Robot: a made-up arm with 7 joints.
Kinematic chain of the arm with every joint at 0, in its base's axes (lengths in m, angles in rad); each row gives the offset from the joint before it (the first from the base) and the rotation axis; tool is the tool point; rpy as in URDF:
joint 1: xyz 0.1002 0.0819 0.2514 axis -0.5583 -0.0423 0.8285
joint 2: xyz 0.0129 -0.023 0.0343 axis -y
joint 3: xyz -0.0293 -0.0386 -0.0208 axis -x
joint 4: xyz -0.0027 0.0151 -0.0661 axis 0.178 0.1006 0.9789
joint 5: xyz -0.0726 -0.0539 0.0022 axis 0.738 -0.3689 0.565
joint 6: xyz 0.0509 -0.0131 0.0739 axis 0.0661 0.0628 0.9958
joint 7: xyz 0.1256 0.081 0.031 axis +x
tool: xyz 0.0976 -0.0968 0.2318 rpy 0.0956 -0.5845 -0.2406
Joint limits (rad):
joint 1: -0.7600..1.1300
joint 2: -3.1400..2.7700
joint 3: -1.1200..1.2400
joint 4: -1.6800..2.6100
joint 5: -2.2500..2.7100
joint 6: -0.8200..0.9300
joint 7: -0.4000..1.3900
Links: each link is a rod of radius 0.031 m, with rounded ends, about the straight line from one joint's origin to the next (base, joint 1, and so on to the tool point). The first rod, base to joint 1, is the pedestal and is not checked.
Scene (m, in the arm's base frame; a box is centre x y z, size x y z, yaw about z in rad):
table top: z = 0
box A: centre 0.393 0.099 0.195 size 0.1 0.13 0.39 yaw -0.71
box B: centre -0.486 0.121 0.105 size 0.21 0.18 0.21 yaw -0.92
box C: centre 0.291 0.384 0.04 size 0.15 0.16 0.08 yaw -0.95
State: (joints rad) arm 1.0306 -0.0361 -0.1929 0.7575 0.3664 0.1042 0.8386
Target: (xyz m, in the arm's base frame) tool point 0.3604 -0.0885 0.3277
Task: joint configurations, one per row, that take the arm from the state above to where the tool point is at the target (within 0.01 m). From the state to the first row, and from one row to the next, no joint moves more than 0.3 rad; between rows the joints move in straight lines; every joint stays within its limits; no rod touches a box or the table.
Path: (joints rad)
1: 1.0095 0.1052 -0.2715 0.5015 0.4041 0.0728 0.6660
2: 0.9883 0.2464 -0.3500 0.2454 0.4419 0.0415 0.4934
3: 0.9672 0.3877 -0.4286 -0.0106 0.4796 0.0101 0.3208
4: 0.7094 0.2468 -0.3592 0.0206 0.4543 0.0567 0.5499
5: 0.4517 0.1059 -0.2898 0.0519 0.4289 0.1032 0.7789
6: 0.1939 -0.0349 -0.2204 0.0831 0.4035 0.1497 1.0080

